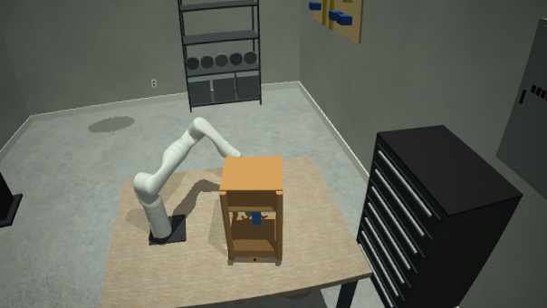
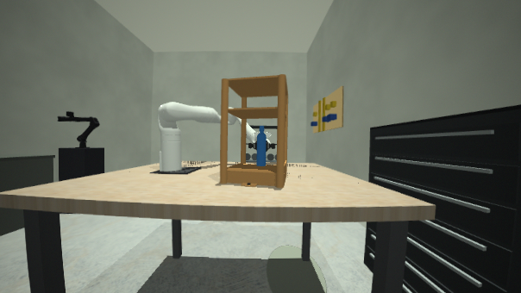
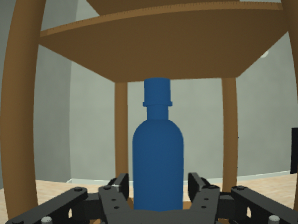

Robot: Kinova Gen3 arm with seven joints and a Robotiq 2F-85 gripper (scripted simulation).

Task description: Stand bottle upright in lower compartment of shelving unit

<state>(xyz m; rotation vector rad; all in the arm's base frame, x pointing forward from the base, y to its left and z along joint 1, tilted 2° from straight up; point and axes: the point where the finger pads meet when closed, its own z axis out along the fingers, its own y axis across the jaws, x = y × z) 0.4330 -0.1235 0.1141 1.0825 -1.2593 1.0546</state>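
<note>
My hand is 30 mm below the blue bottle. Round my hand: wooden shelving unit (20 mm behind, 60 mm to the right, 50 mm above).
</note>
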